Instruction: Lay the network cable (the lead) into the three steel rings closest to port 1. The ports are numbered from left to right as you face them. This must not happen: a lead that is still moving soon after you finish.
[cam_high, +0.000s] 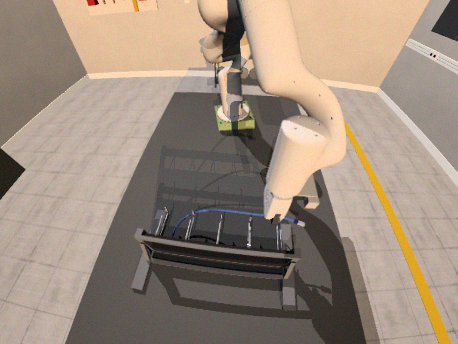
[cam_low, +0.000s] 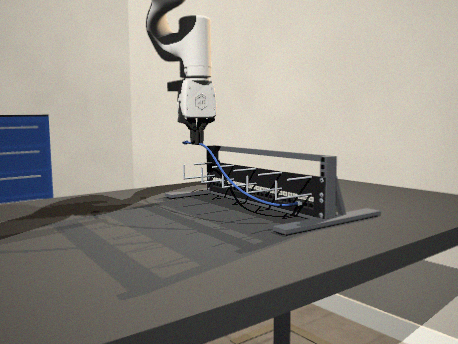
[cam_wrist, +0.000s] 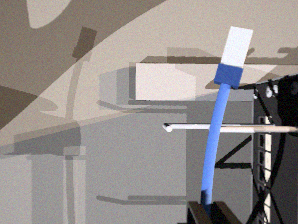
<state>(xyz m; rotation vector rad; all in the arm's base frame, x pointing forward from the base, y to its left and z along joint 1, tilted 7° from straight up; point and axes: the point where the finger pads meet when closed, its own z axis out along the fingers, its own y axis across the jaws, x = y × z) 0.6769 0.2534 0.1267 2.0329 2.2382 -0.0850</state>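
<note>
My hand is 9 cm to the right of the clear plug, 2 cm above it and 1 cm short of it. From my hand the other things lie so: patch-panel rack 14 cm to the right, 12 cm ahead, 11 cm below.
</note>
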